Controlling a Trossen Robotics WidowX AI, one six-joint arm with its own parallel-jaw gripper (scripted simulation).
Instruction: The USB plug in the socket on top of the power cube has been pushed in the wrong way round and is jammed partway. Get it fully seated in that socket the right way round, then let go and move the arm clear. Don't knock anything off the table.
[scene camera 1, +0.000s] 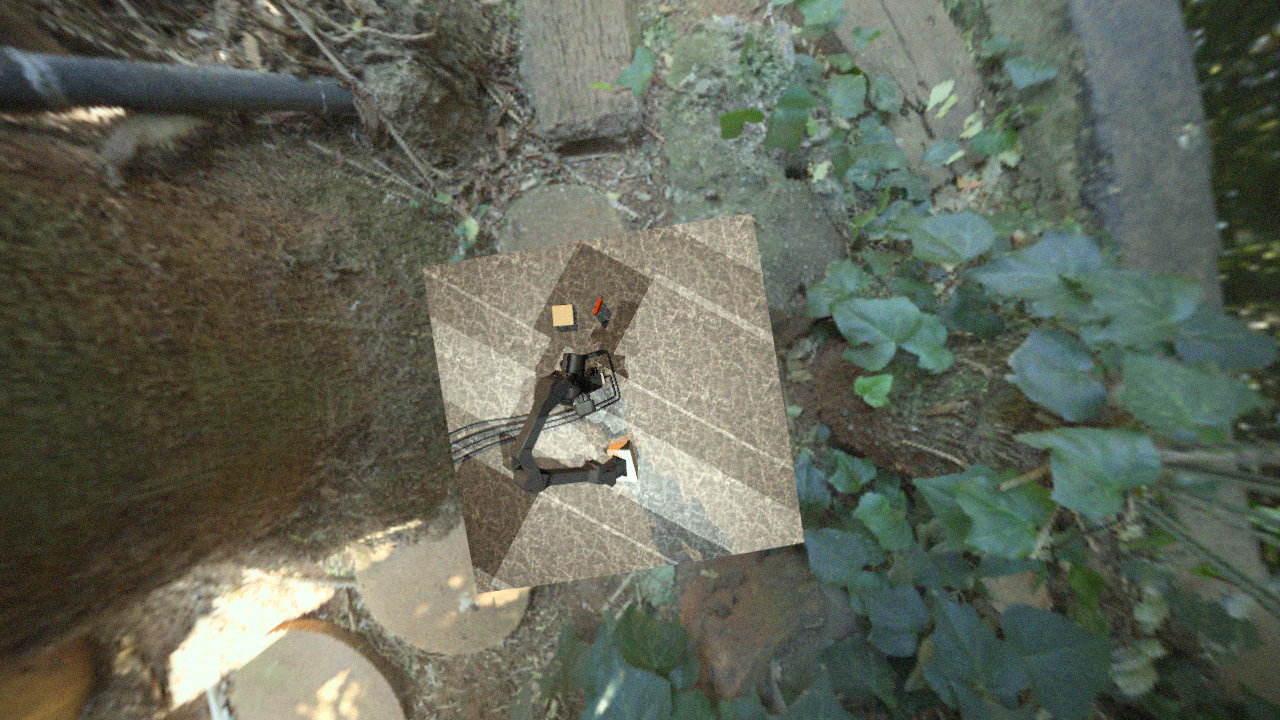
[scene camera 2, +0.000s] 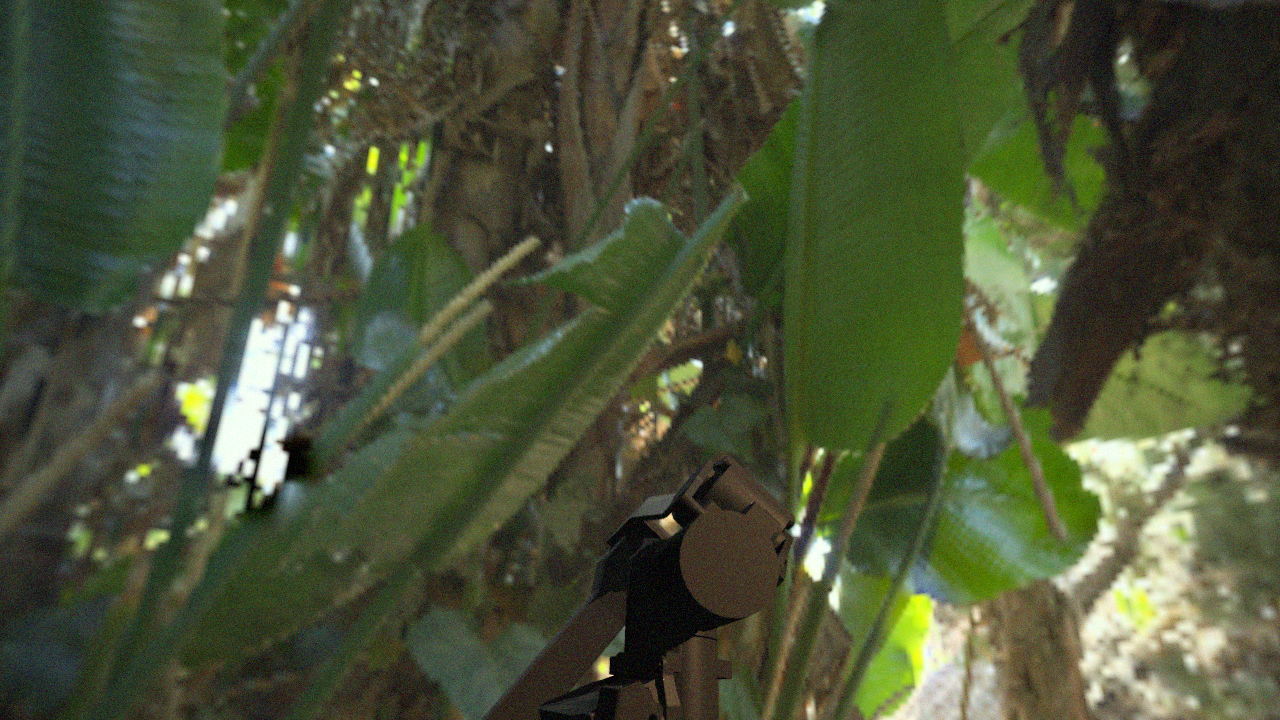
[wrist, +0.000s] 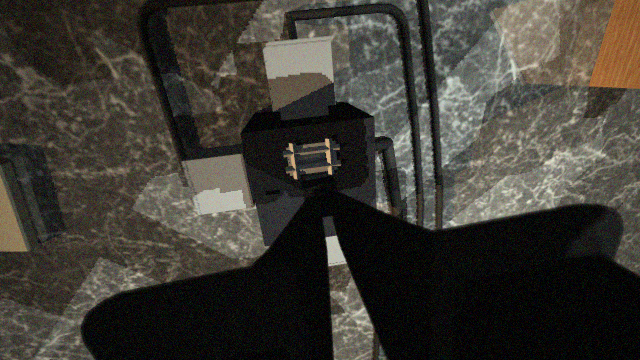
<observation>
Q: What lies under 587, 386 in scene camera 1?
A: The gripper.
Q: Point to the gripper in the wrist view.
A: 324, 204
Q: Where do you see a socket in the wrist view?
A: At 318, 157
</observation>
